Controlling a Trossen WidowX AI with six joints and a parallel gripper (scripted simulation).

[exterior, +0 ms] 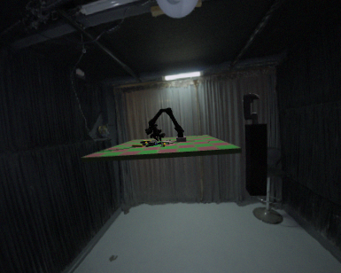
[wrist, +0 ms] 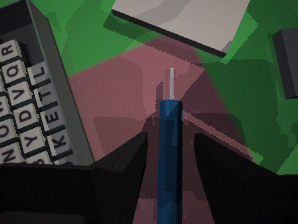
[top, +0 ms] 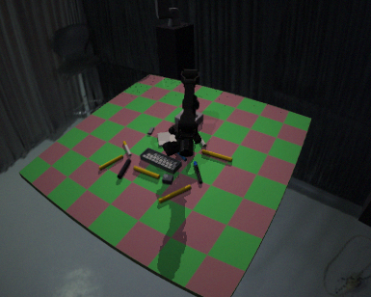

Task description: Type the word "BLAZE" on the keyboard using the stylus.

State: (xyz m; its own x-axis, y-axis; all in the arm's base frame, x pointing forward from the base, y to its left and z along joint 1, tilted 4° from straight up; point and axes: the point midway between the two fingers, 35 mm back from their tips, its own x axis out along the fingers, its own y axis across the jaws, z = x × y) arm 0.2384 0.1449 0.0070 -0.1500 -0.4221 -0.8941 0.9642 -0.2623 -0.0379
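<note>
My gripper tip is 10 mm past the blue stylus, 10 mm to the left of it and 20 mm above it. From my gripper tip the other things lie so: white notepad 50 mm behind, 130 mm to the right, 20 mm below; then stylus tip 10 mm behind, 50 mm to the right, 20 mm below; then blue-tipped pen 30 mm ahead, 140 mm to the left, 20 mm below.
</note>
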